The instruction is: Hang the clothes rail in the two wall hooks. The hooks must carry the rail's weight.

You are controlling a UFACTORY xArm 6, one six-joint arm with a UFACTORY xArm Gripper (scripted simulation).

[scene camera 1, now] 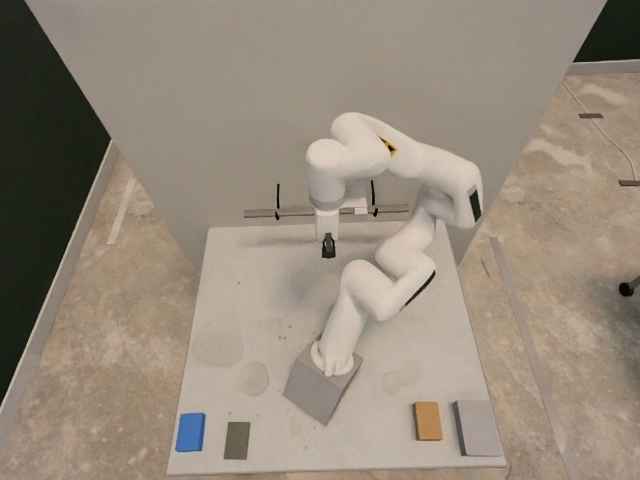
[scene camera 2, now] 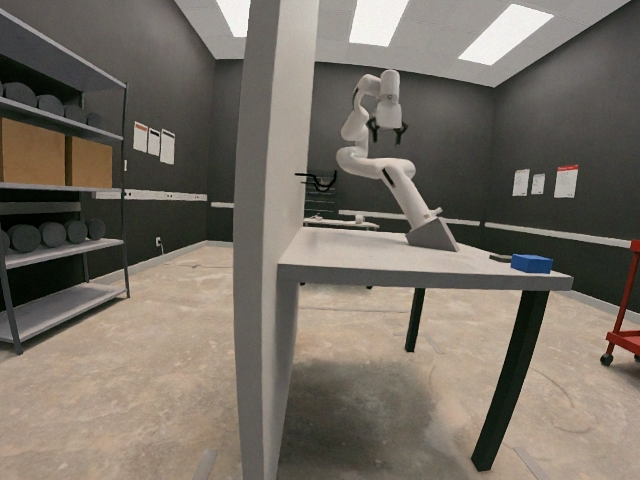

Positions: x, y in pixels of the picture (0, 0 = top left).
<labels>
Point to an orange block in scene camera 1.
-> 427, 421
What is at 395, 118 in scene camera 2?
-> The gripper.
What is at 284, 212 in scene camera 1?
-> A grey clothes rail.
</labels>
